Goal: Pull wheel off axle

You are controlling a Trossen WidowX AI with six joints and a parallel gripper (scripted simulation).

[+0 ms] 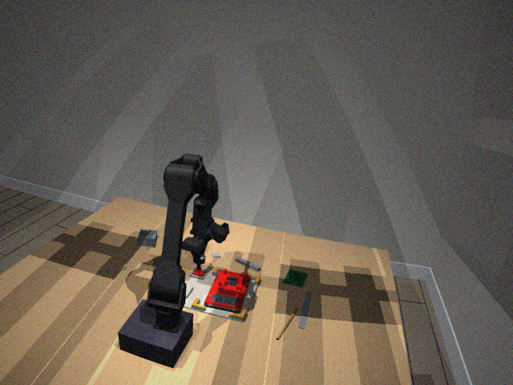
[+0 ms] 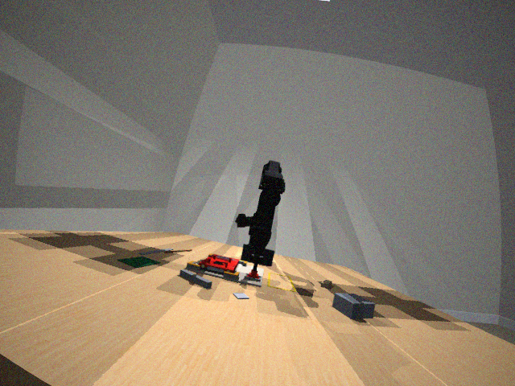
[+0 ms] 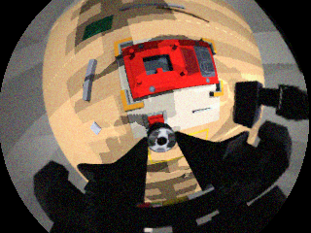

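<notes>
The grey plate lies 7 cm behind my gripper tip, 9 cm to the right of it and 6 cm below it. The rest, counted from my gripper tip: brown block (7 cm behind, 28 cm to the left, 6 cm below); green plate (8 cm ahead, 32 cm to the right, 7 cm below); grey block (17 cm ahead, 24 cm to the left, 5 cm below).
</notes>
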